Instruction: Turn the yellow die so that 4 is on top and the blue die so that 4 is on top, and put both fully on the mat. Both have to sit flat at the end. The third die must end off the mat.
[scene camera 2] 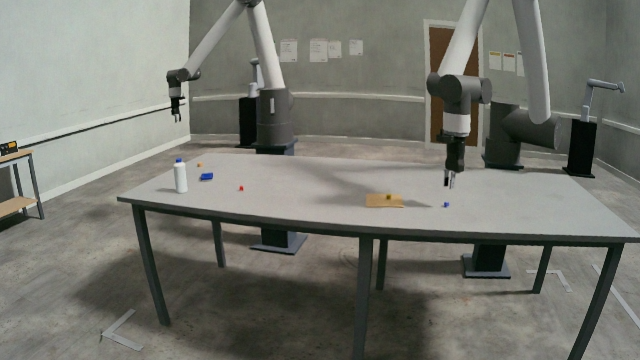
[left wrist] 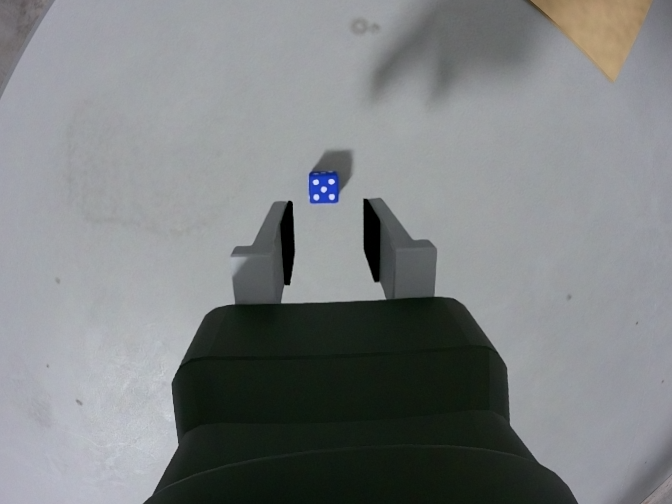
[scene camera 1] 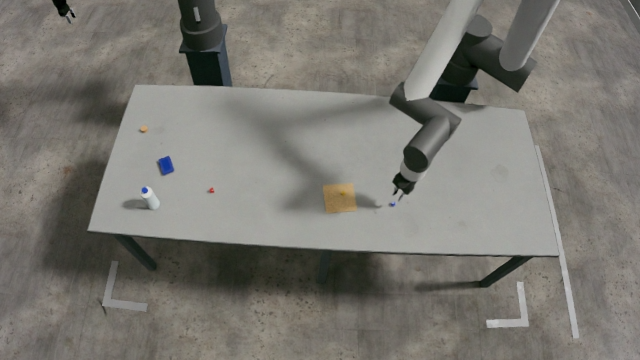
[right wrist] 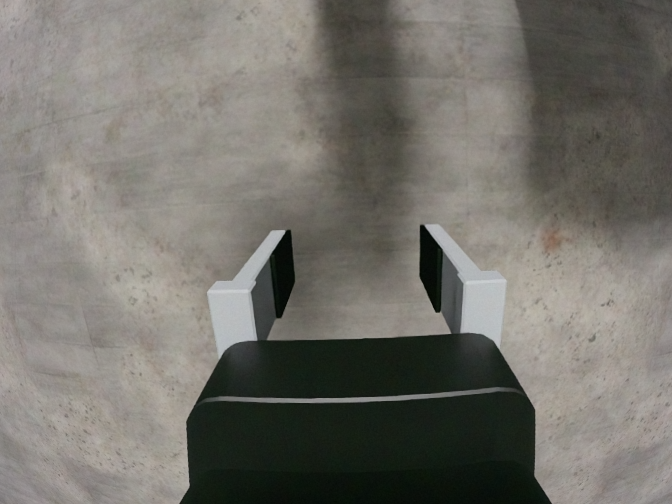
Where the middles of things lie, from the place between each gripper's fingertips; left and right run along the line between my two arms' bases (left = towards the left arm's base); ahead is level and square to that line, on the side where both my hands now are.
Now: left hand 80 mm above the blue die point(left wrist: 323, 186). Round my left hand: tan mat point(scene camera 1: 334, 202) 250 mm to the right, 90 mm below, 10 mm ahead.
